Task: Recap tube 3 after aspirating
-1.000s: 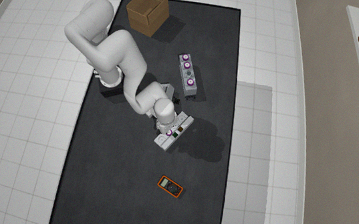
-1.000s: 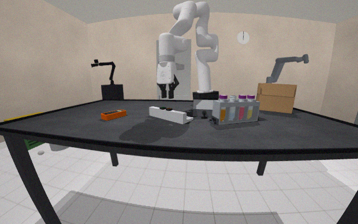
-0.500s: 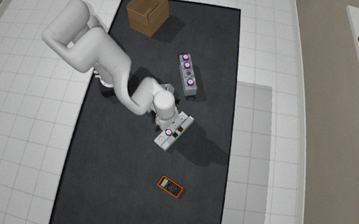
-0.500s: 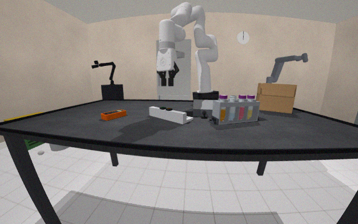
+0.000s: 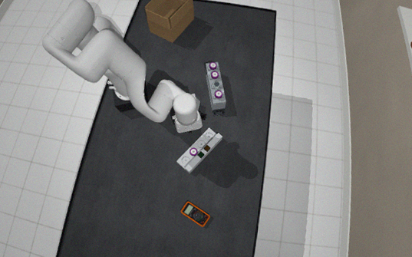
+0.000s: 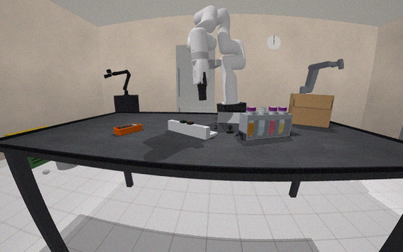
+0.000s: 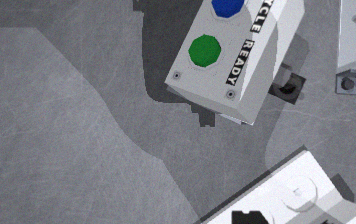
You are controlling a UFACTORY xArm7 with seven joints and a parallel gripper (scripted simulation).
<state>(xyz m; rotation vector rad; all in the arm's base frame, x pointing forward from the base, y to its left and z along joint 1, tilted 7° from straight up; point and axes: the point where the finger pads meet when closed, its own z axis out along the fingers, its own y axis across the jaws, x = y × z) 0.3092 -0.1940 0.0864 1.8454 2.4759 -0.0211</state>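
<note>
Now: the blue cycle key 4 cm behind my hand, 16 cm to the left of it and 9 cm below it. The rest, counted from my hand: green ready key: 5 cm behind, 11 cm to the left, 9 cm below; then purple cap: 2 cm ahead, 6 cm to the right, 14 cm below; then key housing: 2 cm behind, 13 cm to the left, 10 cm below.
</note>
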